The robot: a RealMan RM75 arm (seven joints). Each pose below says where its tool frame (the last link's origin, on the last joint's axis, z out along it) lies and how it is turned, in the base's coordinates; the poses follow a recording.
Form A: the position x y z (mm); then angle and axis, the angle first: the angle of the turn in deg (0 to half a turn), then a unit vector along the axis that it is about.
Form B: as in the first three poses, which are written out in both.
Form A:
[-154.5, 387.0, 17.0, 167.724, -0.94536, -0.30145, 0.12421]
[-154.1, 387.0, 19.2, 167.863, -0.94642, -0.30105, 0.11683]
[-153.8, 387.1, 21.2, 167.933, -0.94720, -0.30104, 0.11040]
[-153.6, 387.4, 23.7, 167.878, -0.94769, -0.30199, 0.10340]
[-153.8, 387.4, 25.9, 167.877, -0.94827, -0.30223, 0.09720]
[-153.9, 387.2, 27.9, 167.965, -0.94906, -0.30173, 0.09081]
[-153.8, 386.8, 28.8, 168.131, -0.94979, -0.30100, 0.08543]
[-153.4, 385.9, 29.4, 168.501, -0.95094, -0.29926, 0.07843]
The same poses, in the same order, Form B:
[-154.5, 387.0, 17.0, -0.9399, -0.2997, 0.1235, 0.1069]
[-154.1, 387.0, 19.2, -0.9411, -0.2994, 0.1162, 0.1057]
[-153.8, 387.1, 21.2, -0.9420, -0.2994, 0.1098, 0.1051]
[-153.6, 387.4, 23.7, -0.9424, -0.3003, 0.1028, 0.1056]
[-153.8, 387.4, 25.9, -0.9430, -0.3005, 0.0967, 0.1056]
[-153.9, 387.2, 27.9, -0.9438, -0.3001, 0.0903, 0.1048]
[-153.8, 386.8, 28.8, -0.9447, -0.2994, 0.0850, 0.1034]
[-153.4, 385.9, 29.4, -0.9462, -0.2978, 0.0780, 0.1002]

